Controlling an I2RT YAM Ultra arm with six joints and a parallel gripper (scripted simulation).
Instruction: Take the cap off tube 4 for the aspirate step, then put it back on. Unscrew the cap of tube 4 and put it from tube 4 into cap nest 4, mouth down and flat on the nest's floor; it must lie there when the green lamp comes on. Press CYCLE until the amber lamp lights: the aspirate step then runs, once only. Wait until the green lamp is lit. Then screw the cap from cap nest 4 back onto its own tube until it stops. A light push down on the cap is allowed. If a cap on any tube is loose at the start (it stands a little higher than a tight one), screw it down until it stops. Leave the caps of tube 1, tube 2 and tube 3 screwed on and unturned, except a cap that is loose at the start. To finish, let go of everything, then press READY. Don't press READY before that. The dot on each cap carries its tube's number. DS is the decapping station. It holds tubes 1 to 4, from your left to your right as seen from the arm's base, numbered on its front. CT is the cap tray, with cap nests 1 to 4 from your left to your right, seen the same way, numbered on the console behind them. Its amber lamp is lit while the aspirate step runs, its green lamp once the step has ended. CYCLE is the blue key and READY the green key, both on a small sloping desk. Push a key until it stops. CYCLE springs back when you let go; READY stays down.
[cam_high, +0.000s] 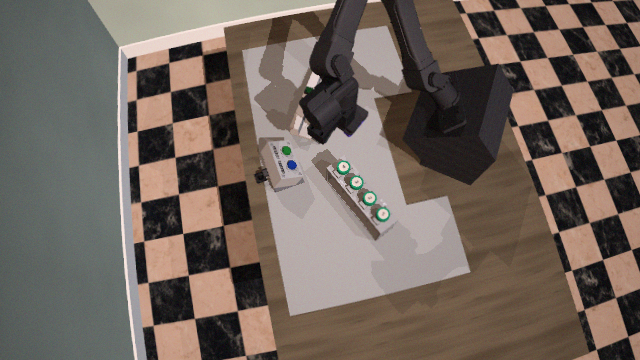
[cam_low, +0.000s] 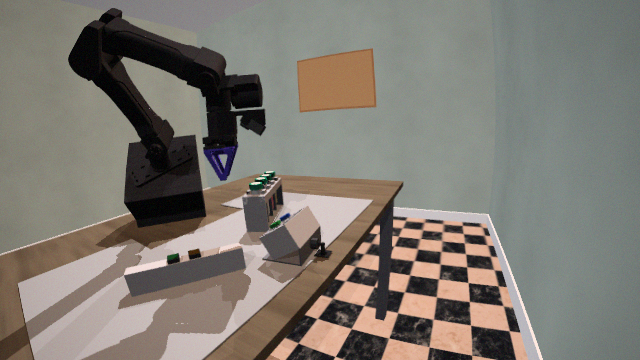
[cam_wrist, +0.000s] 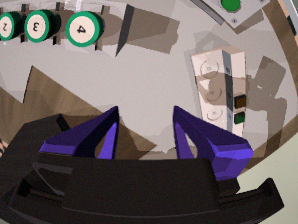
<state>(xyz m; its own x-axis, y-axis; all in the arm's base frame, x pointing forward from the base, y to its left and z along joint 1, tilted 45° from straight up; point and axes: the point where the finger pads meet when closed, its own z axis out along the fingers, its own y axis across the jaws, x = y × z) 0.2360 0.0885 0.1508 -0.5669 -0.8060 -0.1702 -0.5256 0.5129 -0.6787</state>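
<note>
My gripper is now 13 cm to the right of the cap 3, 5 cm above it and 1 cm past it. Also, from my hand: cap 2: 18 cm to the left, 5 cm below, 4 cm behind; green ready key: 15 cm ahead, 9 cm below; blue cycle key: 14 cm ahead, 9 cm below, 4 cm to the left.
</note>
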